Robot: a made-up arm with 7 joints. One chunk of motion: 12 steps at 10 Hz.
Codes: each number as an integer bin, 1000 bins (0 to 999) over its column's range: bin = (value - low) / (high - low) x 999, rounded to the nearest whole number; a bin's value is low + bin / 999 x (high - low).
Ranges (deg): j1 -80.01..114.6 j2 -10..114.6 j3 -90.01..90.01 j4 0..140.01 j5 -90.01..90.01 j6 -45.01..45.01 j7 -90.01..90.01
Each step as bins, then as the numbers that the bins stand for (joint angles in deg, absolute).
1 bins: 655 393 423 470 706 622 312
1 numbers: 47.59 39.02 -13.79 65.87 37.21 11.04 -33.79
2 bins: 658 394 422 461 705 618 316
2 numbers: 48.17 39.14 -13.97 64.61 37.03 10.68 -33.07
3 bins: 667 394 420 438 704 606 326
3 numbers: 49.92 39.14 -14.33 61.39 36.85 9.60 -31.26
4 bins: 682 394 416 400 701 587 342
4 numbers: 52.85 39.14 -15.05 56.06 36.31 7.88 -28.38
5 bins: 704 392 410 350 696 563 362
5 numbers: 57.13 38.89 -16.13 49.05 35.41 5.72 -24.78
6 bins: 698 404 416 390 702 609 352
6 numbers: 55.96 40.39 -15.05 54.66 36.49 9.87 -26.58
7 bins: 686 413 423 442 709 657 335
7 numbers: 53.63 41.51 -13.79 61.95 37.75 14.19 -29.64
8 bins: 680 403 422 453 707 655 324
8 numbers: 52.46 40.26 -13.97 63.49 37.39 14.01 -31.63
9 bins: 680 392 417 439 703 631 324
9 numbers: 52.46 38.89 -14.87 61.53 36.67 11.85 -31.63
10 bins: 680 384 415 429 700 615 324
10 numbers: 52.46 37.89 -15.23 60.12 36.13 10.41 -31.63
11 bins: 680 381 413 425 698 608 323
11 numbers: 52.46 37.52 -15.59 59.56 35.77 9.78 -31.81
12 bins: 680 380 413 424 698 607 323
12 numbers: 52.46 37.40 -15.59 59.42 35.77 9.69 -31.81
